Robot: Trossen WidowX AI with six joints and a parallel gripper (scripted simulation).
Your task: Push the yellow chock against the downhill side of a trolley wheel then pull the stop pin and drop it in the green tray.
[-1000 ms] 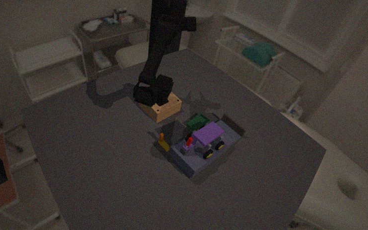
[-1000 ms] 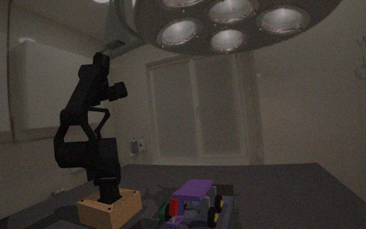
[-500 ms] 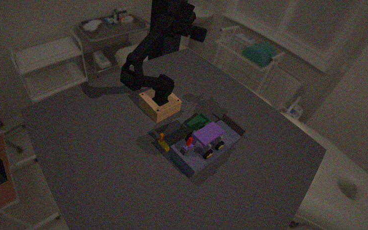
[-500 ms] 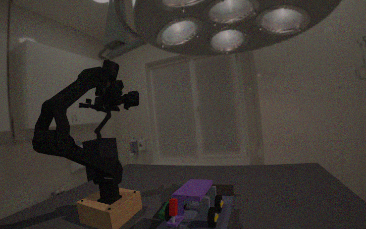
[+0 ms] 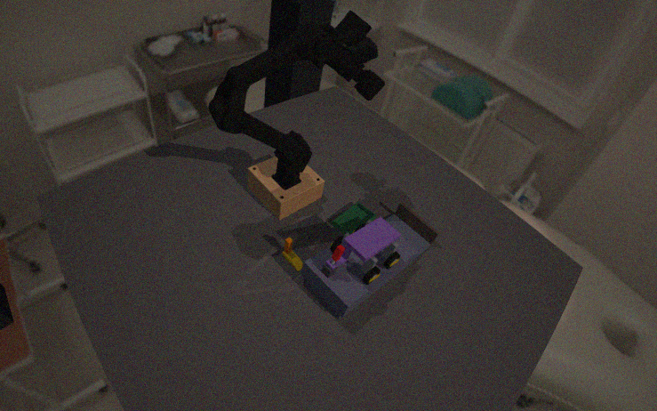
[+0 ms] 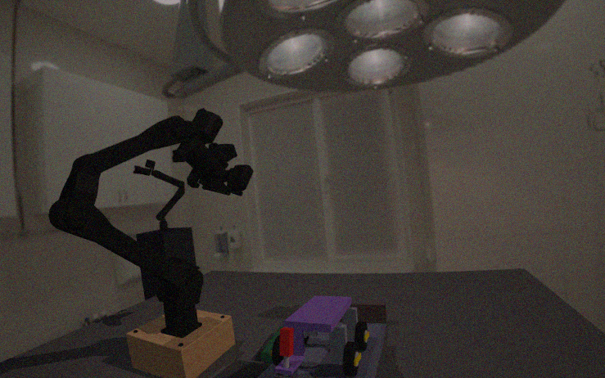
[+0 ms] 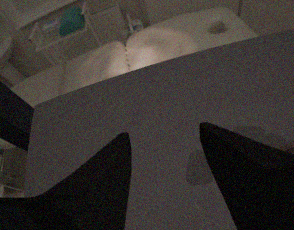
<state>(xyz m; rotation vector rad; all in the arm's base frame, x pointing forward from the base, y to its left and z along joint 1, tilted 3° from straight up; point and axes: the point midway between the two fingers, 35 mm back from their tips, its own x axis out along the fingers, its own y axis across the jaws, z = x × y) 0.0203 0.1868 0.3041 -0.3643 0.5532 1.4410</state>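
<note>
My gripper tip is now 35 cm to the left of the yellow chock, 33 cm above it and 16 cm short of it. From my gripper tip the other things lie so: purple trolley: 29 cm ahead, 25 cm below, 24 cm to the right; then green tray: 36 cm below, 16 cm ahead, 11 cm to the right; then dark block: 33 cm below, 30 cm ahead, 2 cm to the left.
</note>
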